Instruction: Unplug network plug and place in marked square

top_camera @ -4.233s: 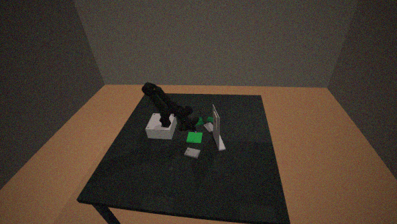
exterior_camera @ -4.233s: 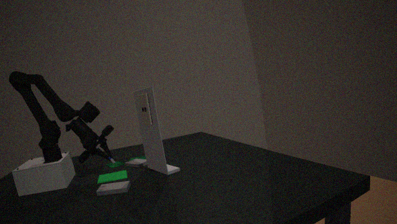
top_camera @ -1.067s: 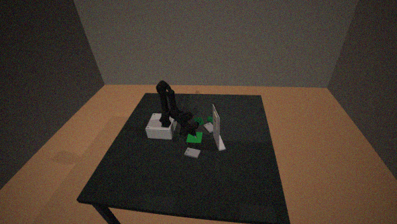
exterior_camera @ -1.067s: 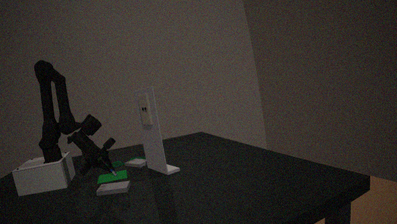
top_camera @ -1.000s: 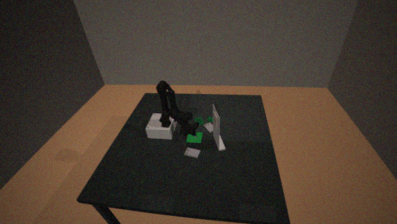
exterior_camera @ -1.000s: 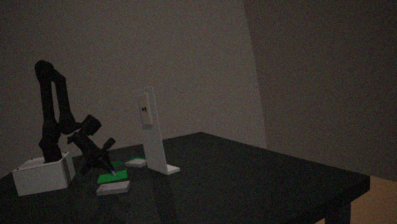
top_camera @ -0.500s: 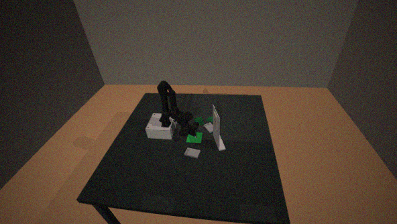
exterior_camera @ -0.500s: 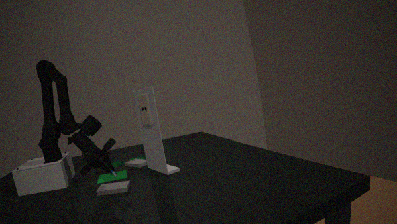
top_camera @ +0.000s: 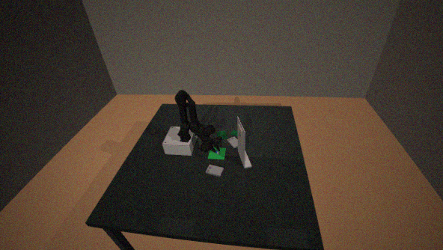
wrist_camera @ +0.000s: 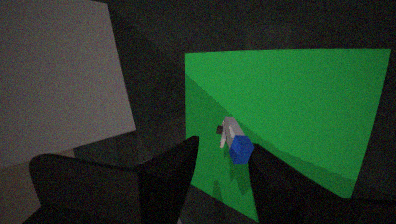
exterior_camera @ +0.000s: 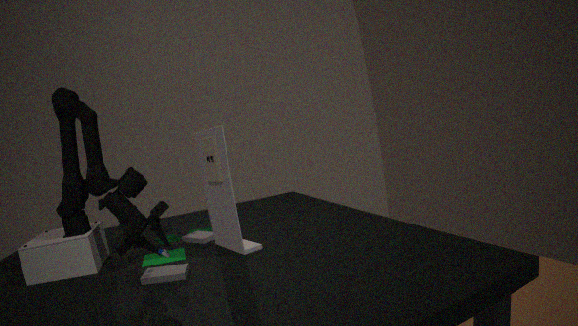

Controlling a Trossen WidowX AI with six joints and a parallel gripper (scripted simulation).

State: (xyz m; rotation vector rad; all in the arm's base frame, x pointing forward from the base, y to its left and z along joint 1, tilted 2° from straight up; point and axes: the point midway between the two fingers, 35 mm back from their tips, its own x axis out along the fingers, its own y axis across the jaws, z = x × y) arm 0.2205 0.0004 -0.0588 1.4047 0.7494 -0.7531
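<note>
My gripper tip is now 1 cm above the network plug. The rest, counted from my gripper tip: white panel 19 cm ahead, 3 cm to the right, 13 cm above; green square 1 cm behind, 2 cm below.
</note>
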